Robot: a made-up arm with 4 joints.
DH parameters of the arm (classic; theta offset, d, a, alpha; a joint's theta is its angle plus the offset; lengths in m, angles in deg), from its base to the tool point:
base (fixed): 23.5 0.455 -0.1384 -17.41
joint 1: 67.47 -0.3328 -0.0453 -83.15
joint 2: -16.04 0.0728 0.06 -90
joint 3: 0 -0.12 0.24 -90
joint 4: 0 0.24 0.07 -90
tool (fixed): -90 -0.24 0 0
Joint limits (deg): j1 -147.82..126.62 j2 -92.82..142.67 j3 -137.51..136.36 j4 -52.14..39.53
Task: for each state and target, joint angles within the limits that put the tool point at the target. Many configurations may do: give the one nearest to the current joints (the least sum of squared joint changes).
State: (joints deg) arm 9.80 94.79 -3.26 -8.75
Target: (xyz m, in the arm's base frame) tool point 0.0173 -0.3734 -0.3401
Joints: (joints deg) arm 13.80 106.29 -10.80 32.17
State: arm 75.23 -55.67 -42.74 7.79
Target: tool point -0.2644 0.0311 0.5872
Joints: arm 69.81 -63.41 -29.52 21.06
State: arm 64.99 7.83 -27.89 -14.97
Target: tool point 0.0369 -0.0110 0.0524
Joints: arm 27.05 -5.76 11.12 -52.14
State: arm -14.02 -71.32 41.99 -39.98
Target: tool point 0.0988 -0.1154 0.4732
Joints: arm -19.03 -86.01 5.83 -7.42
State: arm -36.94 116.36 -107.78 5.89
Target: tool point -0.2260 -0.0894 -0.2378
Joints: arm -51.89 85.51 -78.39 -31.63
